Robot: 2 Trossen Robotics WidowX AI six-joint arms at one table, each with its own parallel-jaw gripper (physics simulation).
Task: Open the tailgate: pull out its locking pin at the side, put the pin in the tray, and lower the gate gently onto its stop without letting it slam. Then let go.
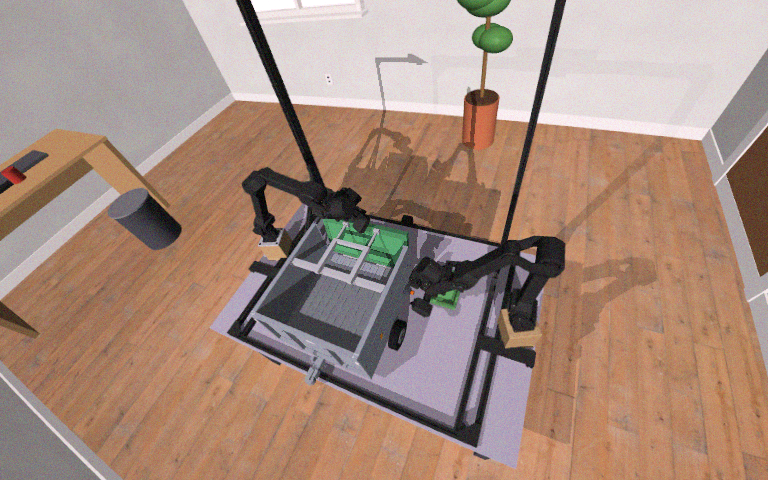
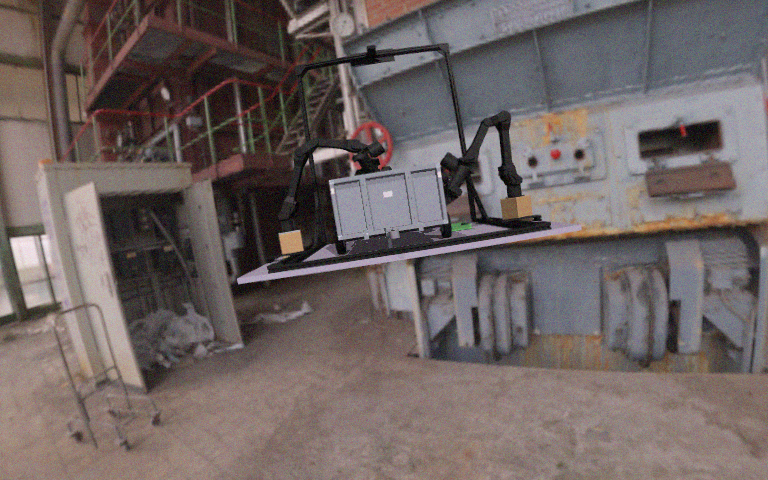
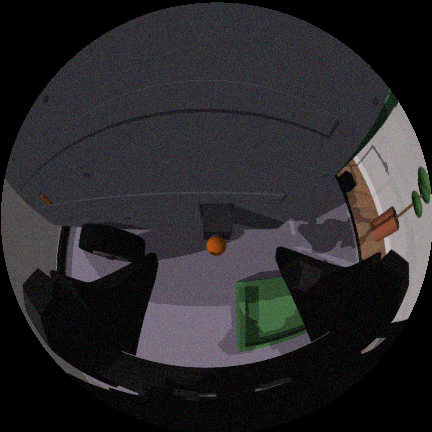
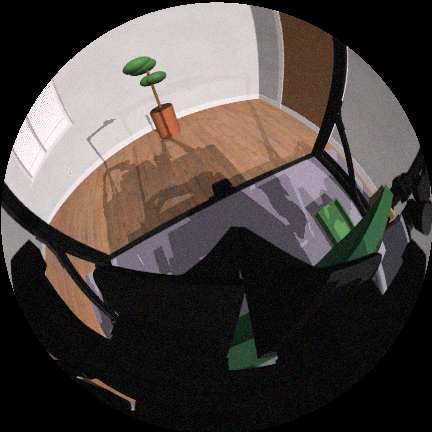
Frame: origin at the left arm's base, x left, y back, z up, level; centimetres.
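Seen in the pictures: left gripper, fingertip midpoint: (image 1: 414, 292) (image 3: 217, 257); right gripper, fingertip midpoint: (image 1: 365, 212) (image 4: 236, 233); left arm's base, link origin: (image 1: 521, 321) (image 2: 515, 197); right arm's base, link origin: (image 1: 271, 236) (image 2: 288, 231).
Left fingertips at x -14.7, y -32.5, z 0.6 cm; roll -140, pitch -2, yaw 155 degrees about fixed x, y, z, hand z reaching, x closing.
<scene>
Pixels of each thing's top centre, then the offset from my left fingertips to it. "spot": a spot on its surface instead.
- grey trailer, top centre: (image 1: 329, 279) (image 2: 383, 173) dx +1.1, dy -26.2, dz +16.8 cm
- green tray, top centre: (image 3: 288, 310) (image 4: 341, 224) (image 1: 445, 285) (image 2: 455, 224) dx -6.6, dy +12.1, dz -10.0 cm
- trailer wheel, top centre: (image 3: 88, 234) (image 1: 395, 329) dx +12.0, dy -7.9, dz -1.8 cm
- grey ladder-like rack, surface spot: (image 1: 354, 267) spot: dx -2.5, dy -18.0, dz +16.7 cm
A grey trailer (image 1: 334, 305) (image 2: 389, 202) stands on the table. Its green tailgate (image 1: 392, 240) (image 4: 365, 238) stands up at the far end. The locking pin's orange knob (image 3: 216, 245) (image 1: 412, 291) sticks out of a bracket on the trailer's side wall. My left gripper (image 3: 217, 257) (image 1: 417, 285) (image 2: 451, 180) is open and empty, its fingers on either side of the knob without touching it. The green tray (image 3: 268, 312) (image 1: 448, 300) (image 4: 334, 219) (image 2: 460, 227) lies on the table just below it. My right gripper (image 4: 236, 233) (image 1: 360, 221) (image 2: 368, 159) is shut and empty at the tailgate's top edge.
A trailer wheel (image 3: 111, 241) (image 1: 397, 334) sits close to my left fingers. A grey ladder-like rack (image 1: 354, 267) lies across the trailer bed. Black frame posts (image 1: 525, 157) rise at the table's back corners. A potted plant (image 1: 480, 119) stands on the floor behind.
</scene>
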